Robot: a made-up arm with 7 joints. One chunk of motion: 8 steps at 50 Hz.
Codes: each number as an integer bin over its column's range. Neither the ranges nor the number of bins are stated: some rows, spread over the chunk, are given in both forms.
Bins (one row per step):
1: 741 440 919 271 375 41 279
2: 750 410 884 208 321 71 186
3: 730 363 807 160 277 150 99
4: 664 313 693 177 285 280 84
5: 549 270 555 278 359 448 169
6: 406 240 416 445 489 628 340
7: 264 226 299 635 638 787 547
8: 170 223 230 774 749 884 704
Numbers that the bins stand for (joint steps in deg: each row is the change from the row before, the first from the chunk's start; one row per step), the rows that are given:
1: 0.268 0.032 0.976 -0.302 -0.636 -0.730 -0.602
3: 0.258 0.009 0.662 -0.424 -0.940 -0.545 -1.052
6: -0.034 -0.028 -0.434 -0.110 -0.283 0.269 -0.449
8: -0.247 -0.033 -0.955 0.252 0.524 0.704 0.462
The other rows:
2: 0.276 0.023 0.878 -0.371 -0.804 -0.679 -0.835
4: 0.198 -0.006 0.342 -0.405 -0.916 -0.324 -1.090
5: 0.095 -0.019 -0.044 -0.294 -0.686 -0.038 -0.877
7: -0.162 -0.032 -0.762 0.099 0.180 0.539 0.069

